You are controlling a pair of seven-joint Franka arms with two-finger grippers.
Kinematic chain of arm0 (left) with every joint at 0, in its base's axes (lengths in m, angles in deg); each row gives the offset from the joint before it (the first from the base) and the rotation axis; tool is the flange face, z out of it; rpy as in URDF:
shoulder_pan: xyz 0 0 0.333 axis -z
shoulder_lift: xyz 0 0 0 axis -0.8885 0.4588 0
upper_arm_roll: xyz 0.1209 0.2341 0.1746 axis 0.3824 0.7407 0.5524
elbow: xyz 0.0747 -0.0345 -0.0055 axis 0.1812 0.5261 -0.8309
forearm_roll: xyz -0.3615 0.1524 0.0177 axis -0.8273 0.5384 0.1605
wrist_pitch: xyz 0 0 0 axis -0.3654 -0.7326 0.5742
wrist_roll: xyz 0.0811 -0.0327 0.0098 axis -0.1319 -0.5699 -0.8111
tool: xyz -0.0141 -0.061 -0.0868 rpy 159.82 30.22 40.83
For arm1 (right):
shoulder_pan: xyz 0 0 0.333 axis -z
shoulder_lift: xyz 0 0 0 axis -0.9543 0.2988 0
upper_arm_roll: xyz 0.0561 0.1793 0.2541 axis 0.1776 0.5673 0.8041
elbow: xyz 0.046 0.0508 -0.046 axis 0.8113 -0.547 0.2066
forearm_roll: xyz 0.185 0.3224 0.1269 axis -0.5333 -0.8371 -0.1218
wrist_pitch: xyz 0 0 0 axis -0.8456 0.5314 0.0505
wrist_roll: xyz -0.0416 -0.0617 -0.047 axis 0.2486 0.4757 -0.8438
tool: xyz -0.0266 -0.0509 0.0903 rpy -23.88 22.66 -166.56
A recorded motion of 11 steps. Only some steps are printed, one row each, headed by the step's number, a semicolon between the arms.
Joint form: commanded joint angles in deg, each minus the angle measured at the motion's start. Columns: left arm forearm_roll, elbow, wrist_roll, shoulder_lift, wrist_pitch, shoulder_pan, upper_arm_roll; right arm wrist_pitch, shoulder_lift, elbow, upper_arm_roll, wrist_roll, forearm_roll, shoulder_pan.
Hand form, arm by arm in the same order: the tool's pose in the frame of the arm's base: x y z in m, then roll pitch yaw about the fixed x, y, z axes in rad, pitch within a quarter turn. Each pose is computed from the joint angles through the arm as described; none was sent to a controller.
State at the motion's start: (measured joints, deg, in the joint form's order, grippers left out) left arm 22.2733 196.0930 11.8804 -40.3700 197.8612 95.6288 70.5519; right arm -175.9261 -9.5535 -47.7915 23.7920 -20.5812 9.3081 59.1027
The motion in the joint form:
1: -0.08 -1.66 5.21 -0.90 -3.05 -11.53 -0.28; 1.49 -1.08 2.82 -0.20 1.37 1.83 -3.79
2: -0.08 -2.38 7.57 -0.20 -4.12 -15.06 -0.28; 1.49 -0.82 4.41 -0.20 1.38 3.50 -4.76
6: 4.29 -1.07 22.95 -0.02 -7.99 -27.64 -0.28; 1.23 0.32 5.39 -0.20 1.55 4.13 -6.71
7: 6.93 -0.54 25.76 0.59 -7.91 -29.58 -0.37; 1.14 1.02 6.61 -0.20 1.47 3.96 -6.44
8: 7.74 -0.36 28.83 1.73 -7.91 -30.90 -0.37; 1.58 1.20 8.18 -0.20 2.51 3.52 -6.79
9: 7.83 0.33 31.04 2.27 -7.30 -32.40 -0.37; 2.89 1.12 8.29 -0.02 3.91 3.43 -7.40
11: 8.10 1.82 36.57 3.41 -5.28 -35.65 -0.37; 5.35 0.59 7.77 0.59 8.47 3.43 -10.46
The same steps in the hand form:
1: 0.4759 -0.3463 0.3261 -3.1090 0.1024 0.2953; 0.6159 0.2316 0.3489 -3.0089 0.1233 0.6763
2: 0.4977 -0.3169 0.3230 -3.1012 0.1174 0.3165; 0.6187 0.2421 0.3582 -3.0408 0.1092 0.7028
6: 0.5418 -0.1931 0.3068 -3.0330 0.1649 0.2275; 0.6149 0.2639 0.3529 -3.0494 0.1100 0.7433
7: 0.5456 -0.1728 0.2973 -3.0055 0.1683 0.1856; 0.6209 0.2630 0.3545 -3.0501 0.0990 0.7351
8: 0.5479 -0.1593 0.2850 -3.0003 0.1926 0.1476; 0.6238 0.2690 0.3643 -3.0473 0.0794 0.7557
9: 0.5487 -0.1446 0.2757 -3.0059 0.2084 0.1330; 0.6180 0.2766 0.3645 -3.0352 0.0940 0.7951
11: 0.5501 -0.1136 0.2569 -3.0291 0.2314 0.0849; 0.5928 0.3117 0.3637 -3.0046 0.1210 0.9428

